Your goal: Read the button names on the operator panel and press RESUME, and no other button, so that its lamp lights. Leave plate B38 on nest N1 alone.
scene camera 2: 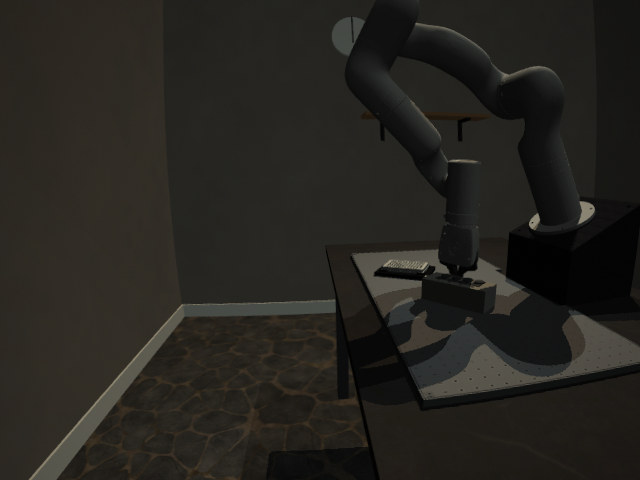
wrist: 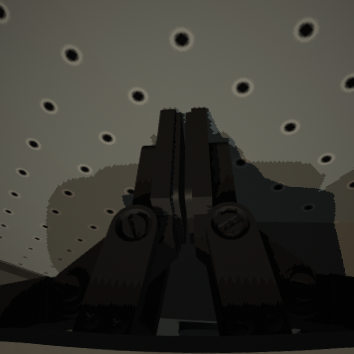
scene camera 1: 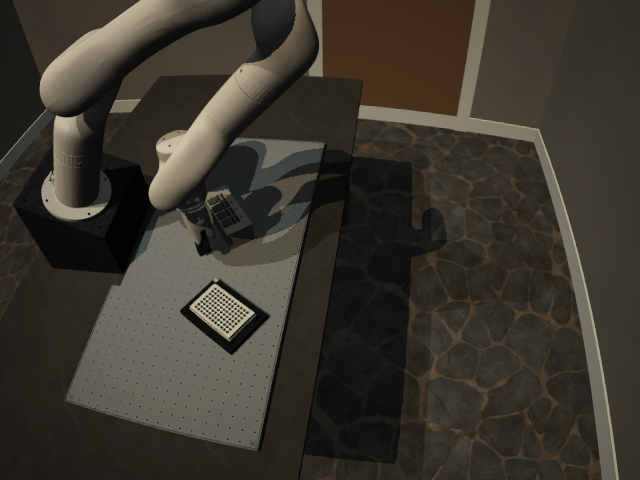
Labels:
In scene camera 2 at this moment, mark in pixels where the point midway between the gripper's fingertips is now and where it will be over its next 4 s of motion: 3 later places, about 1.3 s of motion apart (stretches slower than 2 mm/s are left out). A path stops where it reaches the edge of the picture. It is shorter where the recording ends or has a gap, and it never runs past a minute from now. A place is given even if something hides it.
My gripper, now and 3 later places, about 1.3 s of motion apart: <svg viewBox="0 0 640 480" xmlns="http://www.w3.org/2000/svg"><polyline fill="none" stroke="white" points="455,288 446,273 447,270 479,246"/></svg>

